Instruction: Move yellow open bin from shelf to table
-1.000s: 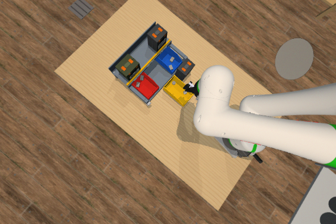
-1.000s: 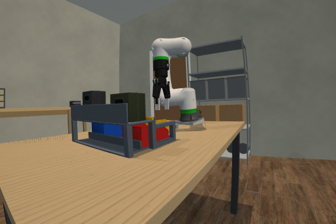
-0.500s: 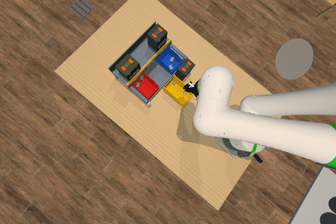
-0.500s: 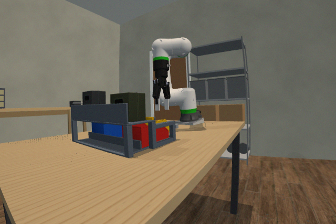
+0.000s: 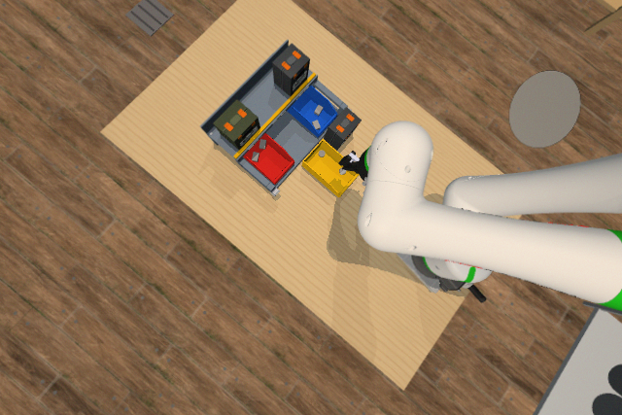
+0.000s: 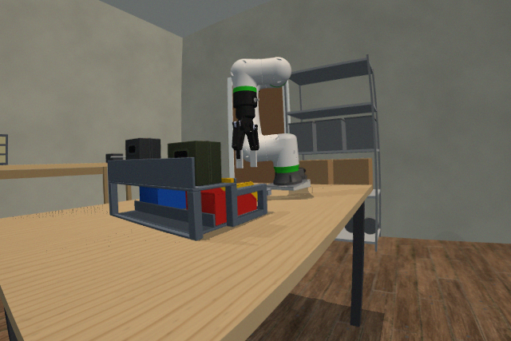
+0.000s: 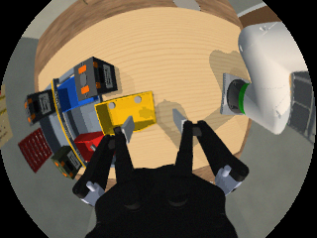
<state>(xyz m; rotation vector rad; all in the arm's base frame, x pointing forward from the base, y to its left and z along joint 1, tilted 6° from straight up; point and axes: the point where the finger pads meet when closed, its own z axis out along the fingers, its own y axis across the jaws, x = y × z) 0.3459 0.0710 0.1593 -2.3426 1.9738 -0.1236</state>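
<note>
My gripper is now 80 mm short of the yellow open bin, 10 mm to the right of it and 110 mm above it. Also, from my hand: red bin (250 mm ahead, 160 mm to the left, 100 mm below); blue bin (290 mm ahead, 60 mm to the right, 100 mm below); black box (380 mm ahead, 50 mm to the right, 10 mm above).
</note>
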